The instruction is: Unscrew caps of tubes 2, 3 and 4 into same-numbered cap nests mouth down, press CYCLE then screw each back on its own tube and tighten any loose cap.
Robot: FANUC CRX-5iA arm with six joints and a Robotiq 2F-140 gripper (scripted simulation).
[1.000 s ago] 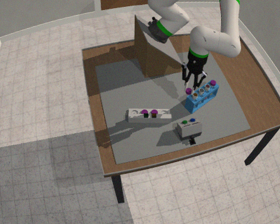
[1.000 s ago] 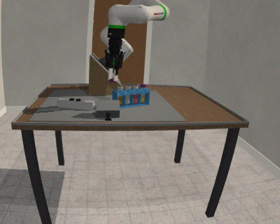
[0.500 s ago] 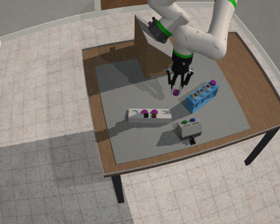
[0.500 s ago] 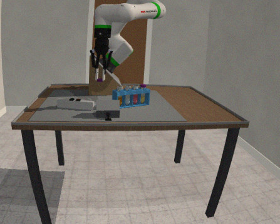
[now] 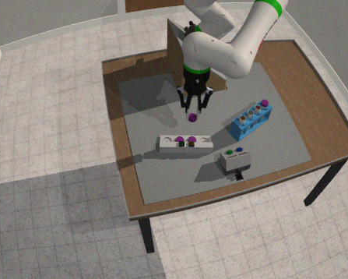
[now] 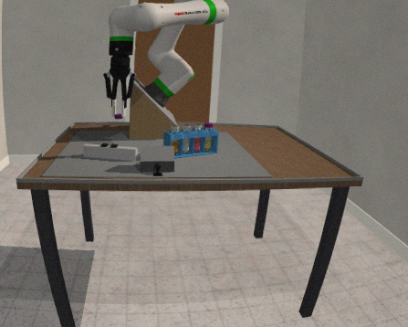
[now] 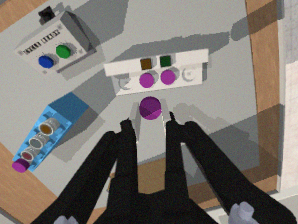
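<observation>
My gripper is now 12 cm short of the blue key, 19 cm to the right of it and 12 cm above it. Round my hand: green key 12 cm ahead, 14 cm to the left, 12 cm below; sloping key desk 14 cm ahead, 17 cm to the left, 13 cm below.
</observation>
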